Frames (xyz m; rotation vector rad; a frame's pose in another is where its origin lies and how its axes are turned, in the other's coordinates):
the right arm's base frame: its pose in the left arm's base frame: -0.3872 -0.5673 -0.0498 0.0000 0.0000 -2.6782
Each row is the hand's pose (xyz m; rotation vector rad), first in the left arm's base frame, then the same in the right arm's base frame.
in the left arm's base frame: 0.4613 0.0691 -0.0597 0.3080 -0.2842 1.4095
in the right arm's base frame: -1.0435 -0.1900 -0.0099 -0.3908 -0.2638 -2.1446
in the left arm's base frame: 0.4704 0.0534 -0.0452 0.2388 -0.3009 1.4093
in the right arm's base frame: -1.0446 -0.1719 0.0046 -0.3917 -0.1840 -2.1529
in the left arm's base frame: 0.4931 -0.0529 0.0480 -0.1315 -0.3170 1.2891
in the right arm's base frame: -1.0174 -0.0667 0.0978 -0.3263 0.2354 -2.2802
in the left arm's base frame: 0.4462 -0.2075 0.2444 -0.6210 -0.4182 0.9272
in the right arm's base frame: -0.9063 0.0507 0.2942 -0.3417 0.9052 -2.4856
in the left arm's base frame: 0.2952 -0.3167 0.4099 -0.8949 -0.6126 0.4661
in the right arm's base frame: -0.7224 0.0809 0.4597 -0.5704 1.4768 -2.6599
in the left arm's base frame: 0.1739 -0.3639 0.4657 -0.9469 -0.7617 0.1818
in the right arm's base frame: -0.5928 0.0689 0.5155 0.7246 -1.5165 2.4024
